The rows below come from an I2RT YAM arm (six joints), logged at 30 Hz.
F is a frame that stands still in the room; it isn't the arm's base.
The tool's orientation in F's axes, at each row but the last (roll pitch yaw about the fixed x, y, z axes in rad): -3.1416, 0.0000, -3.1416; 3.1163, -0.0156, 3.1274; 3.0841, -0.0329, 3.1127; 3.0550, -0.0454, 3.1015; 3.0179, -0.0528, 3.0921; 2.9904, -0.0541, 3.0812; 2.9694, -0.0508, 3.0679; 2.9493, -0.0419, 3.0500; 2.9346, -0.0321, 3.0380; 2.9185, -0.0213, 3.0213; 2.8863, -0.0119, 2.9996; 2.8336, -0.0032, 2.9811
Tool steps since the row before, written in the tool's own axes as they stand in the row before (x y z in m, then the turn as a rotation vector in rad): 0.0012, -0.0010, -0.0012, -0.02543, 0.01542, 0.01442; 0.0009, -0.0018, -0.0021, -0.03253, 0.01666, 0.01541; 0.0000, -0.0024, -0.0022, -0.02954, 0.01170, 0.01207; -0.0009, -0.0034, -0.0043, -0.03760, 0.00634, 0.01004; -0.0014, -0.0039, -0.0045, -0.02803, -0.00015, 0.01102; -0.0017, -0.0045, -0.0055, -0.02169, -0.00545, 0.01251; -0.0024, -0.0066, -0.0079, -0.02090, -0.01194, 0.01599; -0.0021, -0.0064, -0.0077, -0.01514, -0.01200, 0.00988; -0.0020, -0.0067, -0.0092, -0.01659, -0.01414, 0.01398; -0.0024, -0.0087, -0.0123, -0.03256, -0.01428, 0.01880; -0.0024, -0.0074, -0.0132, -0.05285, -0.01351, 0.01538; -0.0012, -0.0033, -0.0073, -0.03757, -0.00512, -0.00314
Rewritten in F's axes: -0.0012, -0.0010, 0.0012, 0.02543, 0.01542, -0.01442; -0.0009, -0.0018, 0.0021, 0.03253, 0.01658, -0.01549; 0.0000, -0.0025, 0.0021, 0.02950, 0.01153, -0.01234; 0.0009, -0.0038, 0.0039, 0.03739, 0.00569, -0.01115; 0.0014, -0.0045, 0.0039, 0.02744, -0.00015, -0.01242; 0.0016, -0.0054, 0.0047, 0.02070, -0.00476, -0.01434; 0.0021, -0.0080, 0.0065, 0.01925, -0.01047, -0.01884; 0.0016, -0.0079, 0.0062, 0.01366, -0.01119, -0.01261; 0.0014, -0.0086, 0.0076, 0.01483, -0.01257, -0.01711; 0.0013, -0.0114, 0.0100, 0.03069, -0.01355, -0.02218; 0.0010, -0.0107, 0.0109, 0.05080, -0.01654, -0.01892; 0.0003, -0.0055, 0.0060, 0.03616, -0.01176, 0.00132
